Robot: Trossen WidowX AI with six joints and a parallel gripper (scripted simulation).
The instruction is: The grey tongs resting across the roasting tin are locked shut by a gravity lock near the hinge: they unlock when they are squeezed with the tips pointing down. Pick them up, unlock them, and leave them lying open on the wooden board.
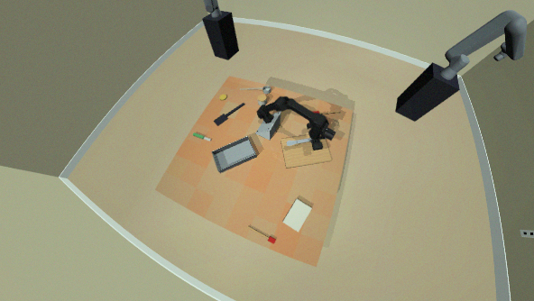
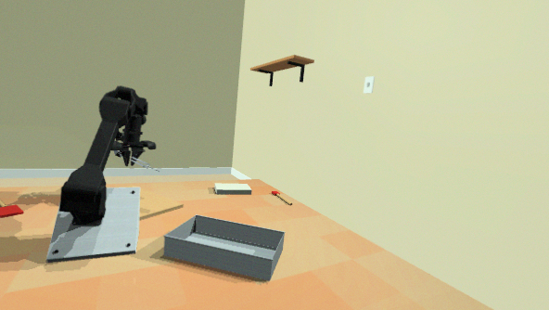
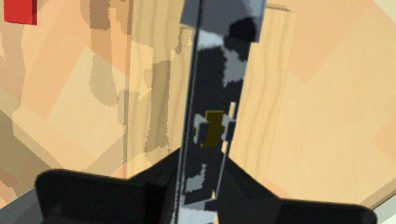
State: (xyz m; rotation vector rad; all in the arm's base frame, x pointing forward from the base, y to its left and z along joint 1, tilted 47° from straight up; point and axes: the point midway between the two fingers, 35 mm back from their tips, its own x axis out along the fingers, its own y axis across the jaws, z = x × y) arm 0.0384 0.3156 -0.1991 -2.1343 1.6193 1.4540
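Now: the yellow lock piece 2 cm behind my gripper tip, 2 cm to the left of it and 4 cm above it. Also, from my gripper tip: wooden board (1 cm ahead, 1 cm to the right, 15 cm below); red-headed spatula (39 cm behind, 3 cm to the right, 15 cm below); white block (47 cm ahead, 14 cm to the left, 14 cm below).
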